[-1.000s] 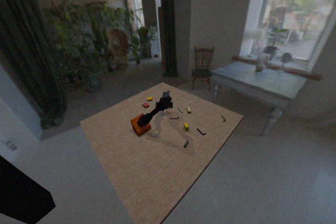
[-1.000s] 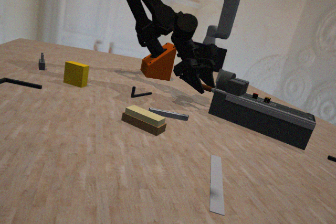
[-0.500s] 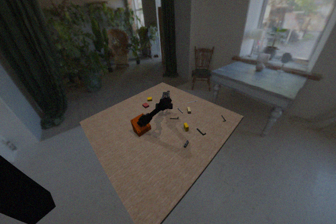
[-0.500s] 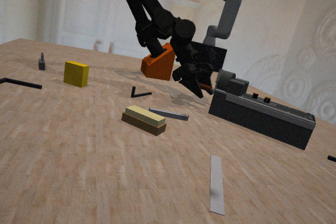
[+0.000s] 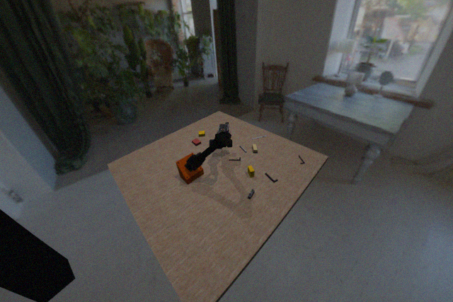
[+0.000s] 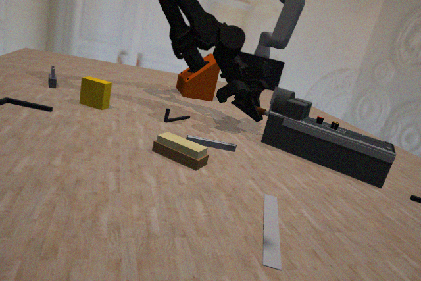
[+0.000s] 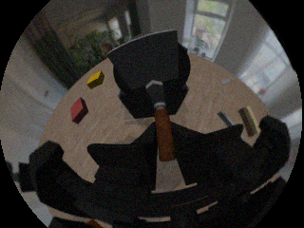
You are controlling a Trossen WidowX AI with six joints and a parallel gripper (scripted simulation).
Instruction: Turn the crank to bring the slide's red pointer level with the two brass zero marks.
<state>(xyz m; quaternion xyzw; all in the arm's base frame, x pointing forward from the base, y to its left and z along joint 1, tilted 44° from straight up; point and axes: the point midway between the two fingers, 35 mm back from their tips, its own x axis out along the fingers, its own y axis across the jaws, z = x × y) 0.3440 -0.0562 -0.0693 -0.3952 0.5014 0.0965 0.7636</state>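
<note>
Right now my gripper tip is 20 mm past the brown crank handle, 10 mm to the left of it and 20 mm below it. The rest, counted from my gripper tip: red pointer (110 mm ahead, 80 mm to the left, 50 mm above); then red block (70 mm behind, 250 mm to the left, 30 mm below); then grey bar (80 mm ahead, 160 mm to the right, 30 mm below).
</note>
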